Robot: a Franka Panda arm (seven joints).
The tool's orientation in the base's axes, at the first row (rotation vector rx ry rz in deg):
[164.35 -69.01 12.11]
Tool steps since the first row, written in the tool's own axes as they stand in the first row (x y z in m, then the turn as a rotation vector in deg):
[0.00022 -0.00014 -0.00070 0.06 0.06 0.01]
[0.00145 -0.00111 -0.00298 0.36 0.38 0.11]
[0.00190 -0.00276 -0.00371 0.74 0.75 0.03]
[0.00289 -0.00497 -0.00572 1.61 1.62 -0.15]
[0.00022 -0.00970 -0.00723 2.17 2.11 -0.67]
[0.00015 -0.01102 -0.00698 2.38 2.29 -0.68]
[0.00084 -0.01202 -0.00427 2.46 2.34 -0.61]
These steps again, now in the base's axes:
[0.00017 -0.00001 0.00073 0.00 -0.09 0.00]
[0.00145 -0.00003 0.00318 -0.01 -0.53 -0.07]
[0.00285 0.00086 0.00401 -0.02 -1.05 0.05]
[0.00488 0.00186 0.00621 -0.06 -2.27 0.31]
[0.00622 0.00718 0.00749 -0.08 -2.97 0.89]
[0.00714 0.00814 0.00727 -0.06 -3.24 0.92]
[0.00865 0.00815 0.00471 -0.03 -3.34 0.86]

